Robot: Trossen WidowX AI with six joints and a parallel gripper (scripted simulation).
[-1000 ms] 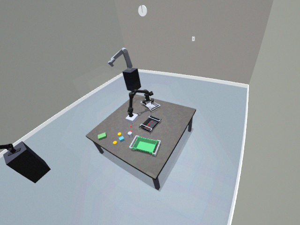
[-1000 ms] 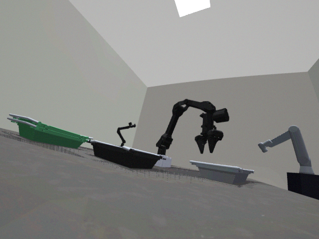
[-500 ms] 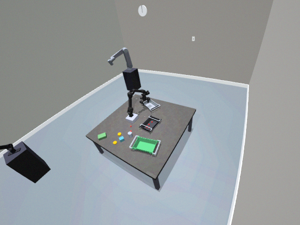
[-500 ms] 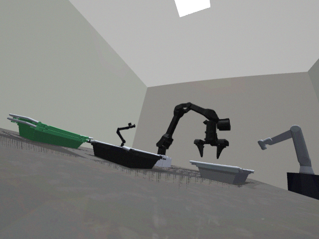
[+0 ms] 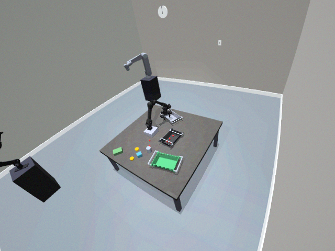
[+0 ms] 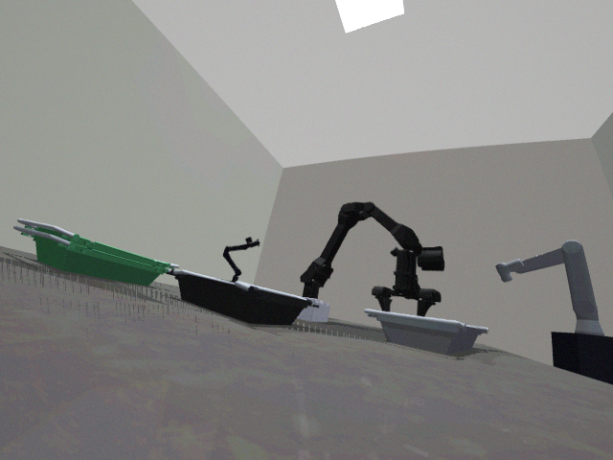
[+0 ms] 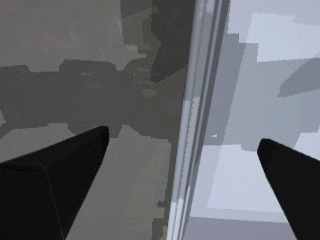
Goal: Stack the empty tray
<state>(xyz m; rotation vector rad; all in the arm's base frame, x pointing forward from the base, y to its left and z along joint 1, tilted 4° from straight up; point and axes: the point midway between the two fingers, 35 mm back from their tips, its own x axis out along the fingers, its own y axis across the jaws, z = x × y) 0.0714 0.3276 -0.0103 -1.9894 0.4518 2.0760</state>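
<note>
My gripper tip is now 3 cm short of the grey tray, 8 cm to the right of it and 1 cm below it. From my gripper tip the other things lie so: red block (3 cm ahead, 48 cm to the right, 3 cm below); cyan cube (9 cm ahead, 75 cm to the right, 2 cm below); grey cylinder (16 cm ahead, 63 cm to the right).
</note>
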